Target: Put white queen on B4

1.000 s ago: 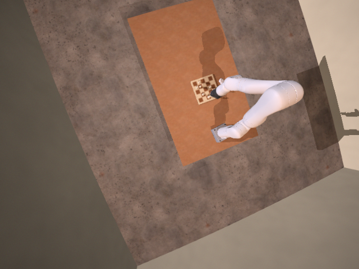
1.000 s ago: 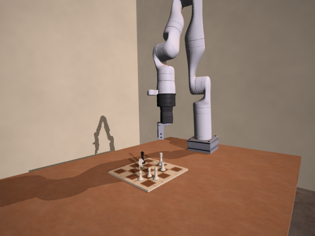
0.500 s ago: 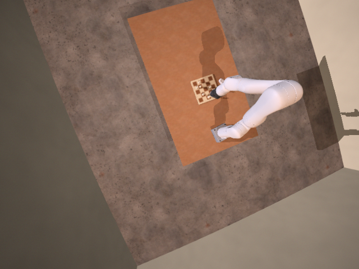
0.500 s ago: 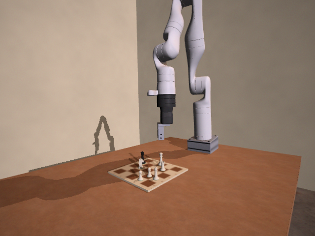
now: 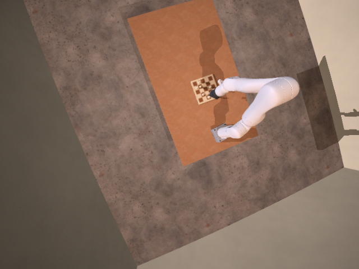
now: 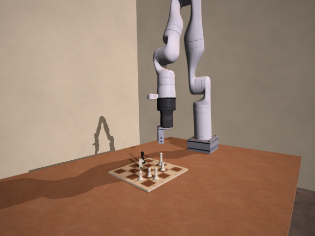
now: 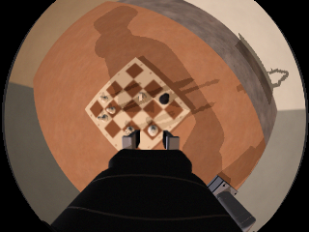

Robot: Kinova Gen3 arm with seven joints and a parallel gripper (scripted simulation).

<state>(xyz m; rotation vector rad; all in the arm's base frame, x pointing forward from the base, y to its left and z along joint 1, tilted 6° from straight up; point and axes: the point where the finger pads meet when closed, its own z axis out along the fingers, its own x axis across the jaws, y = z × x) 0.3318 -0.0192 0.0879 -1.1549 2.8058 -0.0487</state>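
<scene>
Right now the white piece is 100 mm below my hand, 40 mm to the left of it and 40 mm ahead of it. Also, from my hand: chessboard 120 mm below, 80 mm ahead; then black piece 90 mm below, 80 mm to the right, 30 mm ahead.
</scene>
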